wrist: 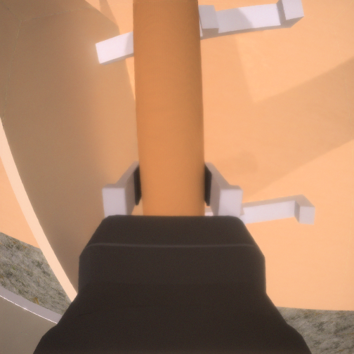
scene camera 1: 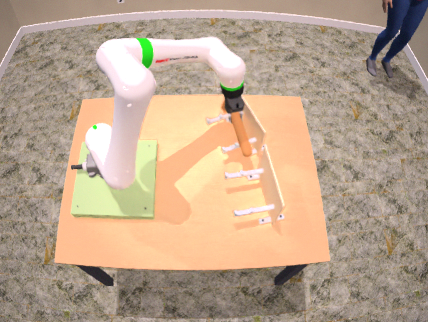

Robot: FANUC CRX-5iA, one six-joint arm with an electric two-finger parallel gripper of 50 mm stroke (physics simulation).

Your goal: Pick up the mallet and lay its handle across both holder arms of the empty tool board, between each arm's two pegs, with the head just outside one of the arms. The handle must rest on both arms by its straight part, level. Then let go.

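Frame: origin at the arm's base, x ahead, y left, z up, level; millimetres.
Seen in the pictures: gripper, fingertip midpoint: (scene camera 1: 235, 120).
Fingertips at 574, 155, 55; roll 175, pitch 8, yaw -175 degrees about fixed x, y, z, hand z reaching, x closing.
Observation:
Offsets run from my fingertips to a thing's middle, as dx, dy, dz. "spot": to the spot under its first point. Level surfaces: height alone.
My gripper (scene camera 1: 235, 114) (wrist: 172, 174) is shut on the mallet's handle. The orange-brown handle {spot: +8, -100, +25} (scene camera 1: 241, 135) (wrist: 169, 100) extends over the far tool board's arms. The head is mostly hidden behind the gripper in the scene view. The far board {+3, -27, -3} (scene camera 1: 255, 120) (wrist: 65, 125) stands upright beside the handle. Its nearer white arm (scene camera 1: 232, 148) (wrist: 250, 18) passes below the handle; in the wrist view the handle appears on the board side of that arm's inner peg (wrist: 209, 21). Its farther arm (scene camera 1: 216, 120) (wrist: 270, 212) lies partly behind the fingers. Contact and exact height cannot be told.
A second upright board {+35, -350, +8} (scene camera 1: 272, 185) stands nearer the front, with two bare white arms (scene camera 1: 245, 174) (scene camera 1: 255, 210). The robot stands on a green base plate (scene camera 1: 145, 200) at the left of the wooden table {dz -95} (scene camera 1: 200, 245). A person (scene camera 1: 395, 30) stands beyond the table at the back right.

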